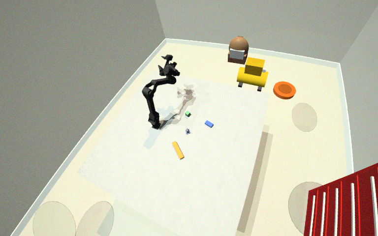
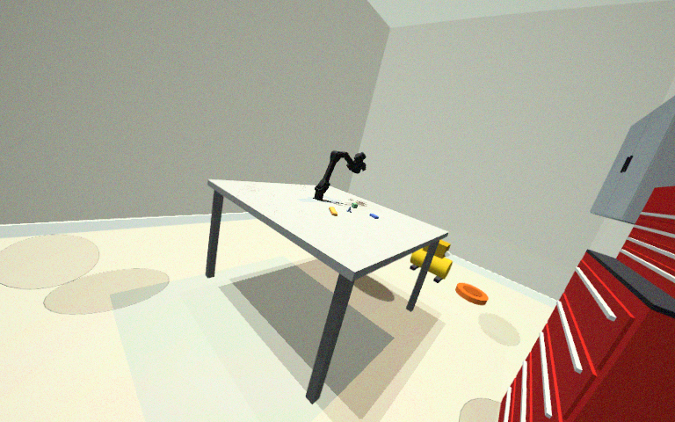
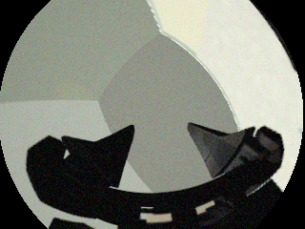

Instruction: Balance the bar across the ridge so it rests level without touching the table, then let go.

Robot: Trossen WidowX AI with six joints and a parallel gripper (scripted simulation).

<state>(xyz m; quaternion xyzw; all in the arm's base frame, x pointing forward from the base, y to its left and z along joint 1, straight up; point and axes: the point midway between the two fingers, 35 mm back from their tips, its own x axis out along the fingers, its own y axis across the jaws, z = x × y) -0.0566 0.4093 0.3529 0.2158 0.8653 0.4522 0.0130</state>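
The orange bar is 560 mm to the right of my gripper tip, 370 mm ahead of it and 350 mm below it. Also, from my gripper tip: small blue block 520 mm ahead, 350 mm below, 260 mm to the right; green ridge block 340 mm below, 310 mm ahead, 230 mm to the right.
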